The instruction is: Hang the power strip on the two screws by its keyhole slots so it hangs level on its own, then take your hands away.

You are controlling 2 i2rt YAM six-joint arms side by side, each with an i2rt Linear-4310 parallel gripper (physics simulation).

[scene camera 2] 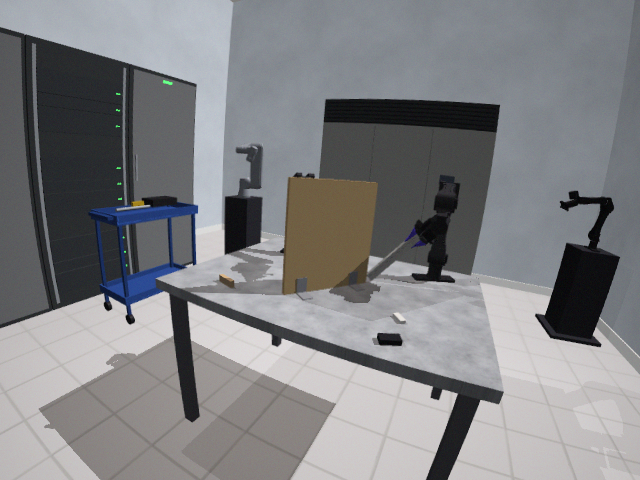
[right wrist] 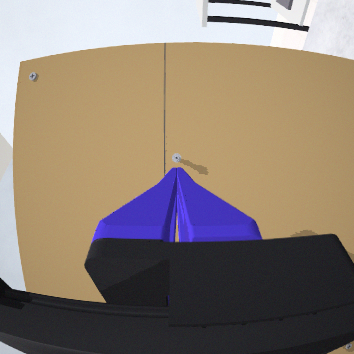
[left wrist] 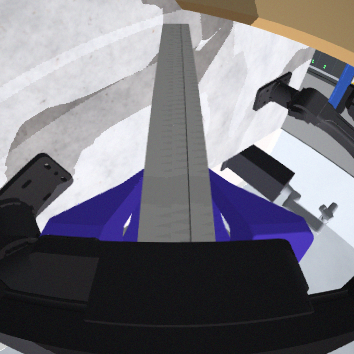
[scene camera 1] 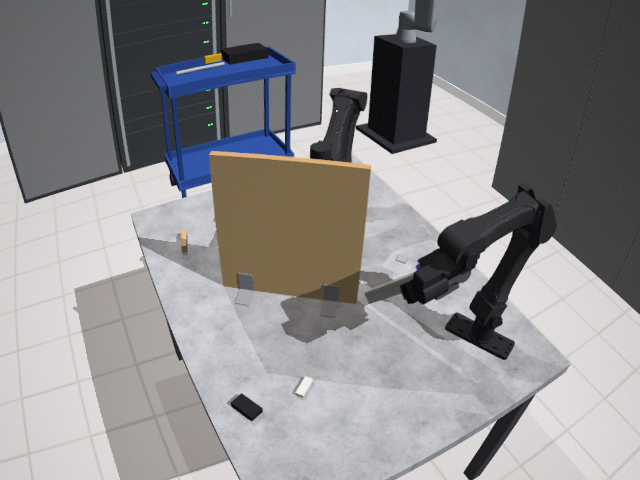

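Where they show: left gripper, fingertip midpoint: (scene camera 2: pixel 407 244) (left wrist: pixel 175 176); right gripper, fingertip midpoint: (right wrist: pixel 176 175); left arm's base, link origin: (scene camera 2: pixel 433 278) (left wrist: pixel 7 211) (scene camera 1: pixel 480 337); right arm's base, link origin: (left wrist: pixel 272 88).
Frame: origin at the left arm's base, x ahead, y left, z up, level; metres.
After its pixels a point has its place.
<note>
The power strip (scene camera 1: pixel 387 290) @(z 0.088, x 0.087, y -0.263 m) (scene camera 2: pixel 390 259) @(z 0.107, x 0.089, y -0.246 m) (left wrist: pixel 172 110) @(z 0.149, x 0.096, y -0.205 m), a long grey bar, is gripped at one end by my left gripper (left wrist: pixel 175 176) @(z 0.177, x 0.078, y -0.178 m) (scene camera 2: pixel 412 240) @(z 0.177, x 0.078, y -0.178 m). Its far end slopes down beside the upright board (scene camera 1: pixel 289 222) @(z 0.248, x 0.190, y -0.499 m) (scene camera 2: pixel 330 232) @(z 0.227, x 0.199, y -0.515 m) (right wrist: pixel 100 125) @(z 0.316, x 0.229, y -0.604 m); the keyhole slots do not show. My right gripper (right wrist: pixel 176 175) @(z 0.243, x 0.156, y -0.593 m) is shut and empty in front of the board's face. A protruding screw (right wrist: pixel 176 158) @(z 0.245, x 0.201, y -0.582 m) shows just beyond its fingertips, beside a thin dark line on the board. The other hanging screw is not visible. The board hides the right gripper in both scene views.
Corner screws (right wrist: pixel 33 76) @(z 0.395, x 0.256, y -0.656 m) (right wrist: pixel 348 346) @(z 0.022, x 0.095, y -0.369 m) fix the board. Metal brackets (scene camera 1: pixel 245 282) @(z 0.030, x 0.253, y -0.606 m) (scene camera 1: pixel 330 292) @(z 0.034, x 0.139, y -0.403 m) stand at its foot. An orange block (scene camera 1: pixel 184 240) @(z 0.027, x 0.244, y -0.882 m) (scene camera 2: pixel 226 281) @(z 0.017, x 0.250, y -0.891 m), a white block (scene camera 1: pixel 304 386) @(z 0.011, x 0.411, y -0.272 m) (scene camera 2: pixel 398 317) @(z 0.011, x 0.416, y -0.278 m) and a black block (scene camera 1: pixel 246 406) @(z 0.016, x 0.546, y -0.333 m) (scene camera 2: pixel 389 339) @(z 0.016, x 0.558, y -0.340 m) lie on the table.
</note>
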